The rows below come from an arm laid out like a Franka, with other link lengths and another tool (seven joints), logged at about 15 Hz.
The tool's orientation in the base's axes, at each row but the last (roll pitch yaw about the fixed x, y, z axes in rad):
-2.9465 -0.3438 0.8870
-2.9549 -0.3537 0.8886
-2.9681 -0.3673 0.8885
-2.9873 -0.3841 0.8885
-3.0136 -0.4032 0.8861
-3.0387 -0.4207 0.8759
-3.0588 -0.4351 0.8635
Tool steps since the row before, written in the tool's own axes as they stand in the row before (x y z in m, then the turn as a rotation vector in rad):
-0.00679 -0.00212 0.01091 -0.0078 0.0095 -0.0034
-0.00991 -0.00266 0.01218 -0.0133 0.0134 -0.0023
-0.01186 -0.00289 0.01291 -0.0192 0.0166 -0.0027
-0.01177 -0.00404 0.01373 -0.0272 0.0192 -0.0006
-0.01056 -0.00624 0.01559 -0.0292 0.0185 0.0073
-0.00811 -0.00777 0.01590 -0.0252 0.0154 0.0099
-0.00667 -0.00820 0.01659 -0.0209 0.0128 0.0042
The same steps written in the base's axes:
-0.00510 0.00038 -0.01198 0.0028 -0.0124 -0.0012
-0.00714 -0.00106 -0.01420 0.0027 -0.0182 -0.0048
-0.00815 -0.00199 -0.01566 0.0018 -0.0245 -0.0071
-0.00856 -0.00086 -0.01641 -0.0005 -0.0309 -0.0124
-0.00884 0.00211 -0.01763 -0.0011 -0.0289 -0.0203
-0.00800 0.00502 -0.01702 -0.0008 -0.0232 -0.0207
-0.00684 0.00668 -0.01719 -0.0014 -0.0208 -0.0136

